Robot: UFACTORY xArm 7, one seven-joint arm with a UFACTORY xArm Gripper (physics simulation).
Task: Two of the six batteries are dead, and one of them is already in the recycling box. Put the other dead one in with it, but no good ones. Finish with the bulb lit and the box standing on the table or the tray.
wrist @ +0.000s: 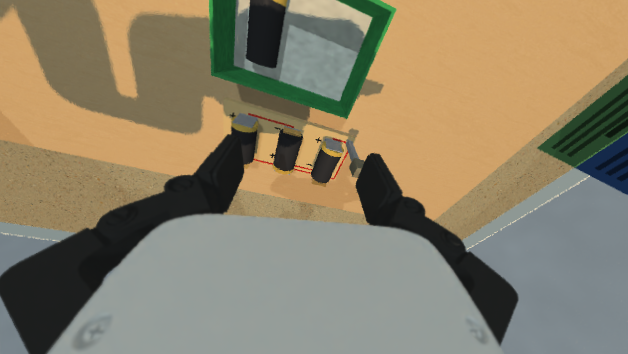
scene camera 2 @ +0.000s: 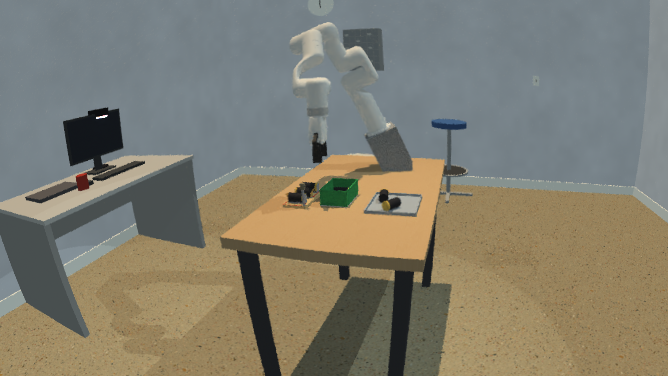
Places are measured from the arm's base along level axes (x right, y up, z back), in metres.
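Pixels of known places: gripper, fingertip midpoint: (wrist: 304,162) (scene camera 2: 320,159); arm's base at its link origin: (scene camera 2: 379,130).
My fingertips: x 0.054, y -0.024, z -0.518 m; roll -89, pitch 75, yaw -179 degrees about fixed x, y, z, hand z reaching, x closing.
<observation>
Ahead of a thing's pixels: the offset from my fingertips to its top centre. "spot": to the spot under its first point. Level surfaces: height alone.
My gripper (scene camera 2: 319,159) (wrist: 304,162) is open and empty, above the battery holder (wrist: 265,143). Three black batteries lie side by side in the holder: left (wrist: 246,147), middle (wrist: 288,151) and right (wrist: 326,163). The left one is partly behind a finger. A grey lever-like part @[spot: dx +0.029, dy -0.100, dz -0.083 m] (wrist: 353,156) stands at the holder's right end. The green box @[dx -0.055, dy -0.099, dz +0.033 m] (scene camera 2: 335,196) (wrist: 280,88) stands on the table beside the holder, with one battery @[dx -0.051, dy -0.121, dz +0.069 m] (wrist: 266,37) inside. Two batteries @[dx -0.214, dy -0.121, dz +0.070 m] (scene camera 2: 383,195) @[dx -0.268, dy -0.121, dz -0.008 m] (scene camera 2: 393,203) are on the tray @[dx -0.267, dy -0.146, dz +0.039 m] (scene camera 2: 411,202). I cannot make out the bulb or whether it is lit.
The wooden table @[dy -0.158 m] (scene camera 2: 320,239) has its edge close beyond the holder in the wrist view. The robot's grey base (scene camera 2: 390,150) stands at the table's far end. A desk (scene camera 2: 150,167) with a monitor (scene camera 2: 95,137) is at left, a blue stool (scene camera 2: 449,124) behind right.
</observation>
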